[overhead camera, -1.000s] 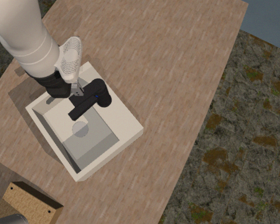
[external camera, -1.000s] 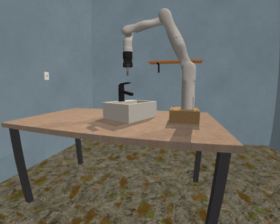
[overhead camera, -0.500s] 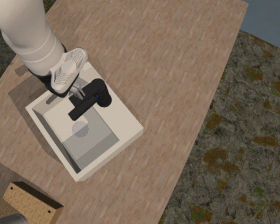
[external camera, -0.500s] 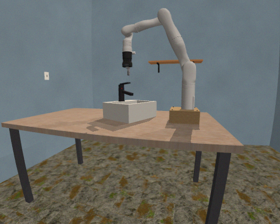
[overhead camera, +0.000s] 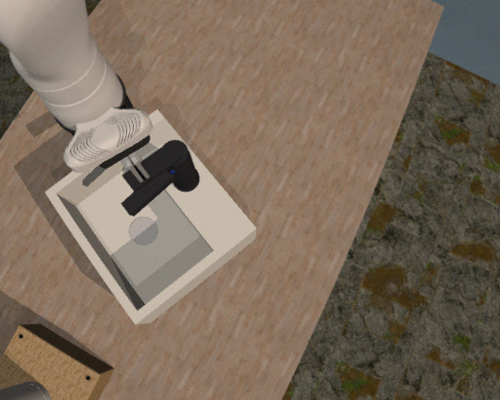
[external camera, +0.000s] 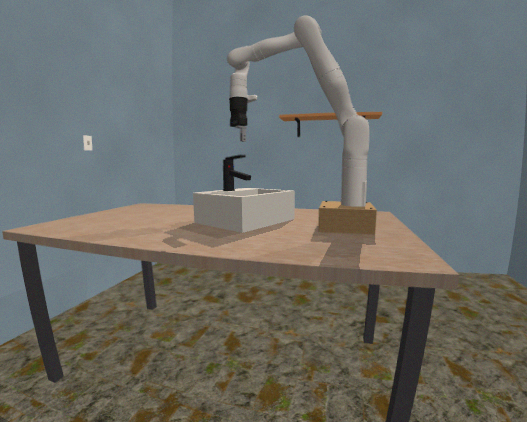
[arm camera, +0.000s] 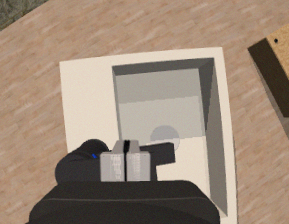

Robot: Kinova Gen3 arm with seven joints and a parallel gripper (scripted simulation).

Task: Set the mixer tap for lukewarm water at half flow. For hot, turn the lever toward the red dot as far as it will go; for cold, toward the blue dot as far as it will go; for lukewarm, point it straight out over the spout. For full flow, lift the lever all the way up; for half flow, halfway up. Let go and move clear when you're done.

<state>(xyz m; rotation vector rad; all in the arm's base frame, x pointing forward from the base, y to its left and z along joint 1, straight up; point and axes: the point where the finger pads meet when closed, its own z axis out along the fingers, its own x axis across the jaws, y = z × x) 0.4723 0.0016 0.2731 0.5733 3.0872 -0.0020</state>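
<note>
Now: hand 90 mm above the lever, 30 mm short of it and 20 mm to the right of it. Round my hand: white sink basin 320 mm below, 40 mm to the left, 40 mm behind; then black mixer tap 130 mm below, 50 mm ahead, 20 mm to the left.
</note>
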